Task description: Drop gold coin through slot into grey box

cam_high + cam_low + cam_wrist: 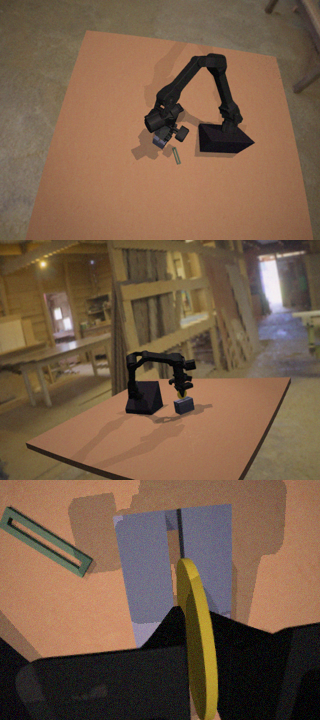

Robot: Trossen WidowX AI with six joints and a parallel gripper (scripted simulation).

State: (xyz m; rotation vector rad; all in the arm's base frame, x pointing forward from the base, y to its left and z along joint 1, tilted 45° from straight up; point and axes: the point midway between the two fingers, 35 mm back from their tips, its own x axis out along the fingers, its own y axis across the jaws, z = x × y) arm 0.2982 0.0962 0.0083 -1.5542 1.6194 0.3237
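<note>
Now: the gold coin 20 mm above my gripper tip.
</note>
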